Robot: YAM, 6 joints.
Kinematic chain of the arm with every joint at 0, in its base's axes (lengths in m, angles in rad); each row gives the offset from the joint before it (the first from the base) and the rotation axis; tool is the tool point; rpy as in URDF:
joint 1: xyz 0 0 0.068 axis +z
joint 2: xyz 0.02 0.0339 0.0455 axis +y
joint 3: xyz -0.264 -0.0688 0 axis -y
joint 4: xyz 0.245 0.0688 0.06 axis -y
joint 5: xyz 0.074 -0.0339 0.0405 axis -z
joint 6: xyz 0.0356 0 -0.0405 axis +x
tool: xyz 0 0 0 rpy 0 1.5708 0
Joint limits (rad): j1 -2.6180..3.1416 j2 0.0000..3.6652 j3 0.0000..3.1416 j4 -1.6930..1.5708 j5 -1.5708..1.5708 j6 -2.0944..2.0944
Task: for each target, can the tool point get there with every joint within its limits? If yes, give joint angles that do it. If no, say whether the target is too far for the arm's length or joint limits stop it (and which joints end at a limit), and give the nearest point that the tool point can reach.
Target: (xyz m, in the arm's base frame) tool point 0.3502 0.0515 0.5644
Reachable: yes | joints 0.1557 1.9356 2.7205 -0.8889 0.0963 1.0396
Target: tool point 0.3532 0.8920 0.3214
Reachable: no: too far | nearest point 0.2323 0.5867 0.2487 | short by 0.336 m
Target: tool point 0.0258 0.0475 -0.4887
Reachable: no: joint limits stop it (at a limit: joint 2) | nearest point 0.0526 0.0969 -0.3528 | short by 0.147 m
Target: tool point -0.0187 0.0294 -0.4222
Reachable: no: joint limits stop it (at a limit: joint 2) | nearest point -0.0426 0.0669 -0.3383 | short by 0.095 m
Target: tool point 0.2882 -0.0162 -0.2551
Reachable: yes | joints 0.0276 3.2241 1.3145 0.6361 0.7442 1.7256
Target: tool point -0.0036 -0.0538 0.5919
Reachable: yes | joints 2.0937 0.7230 1.8087 -0.3987 -1.0042 0.0038
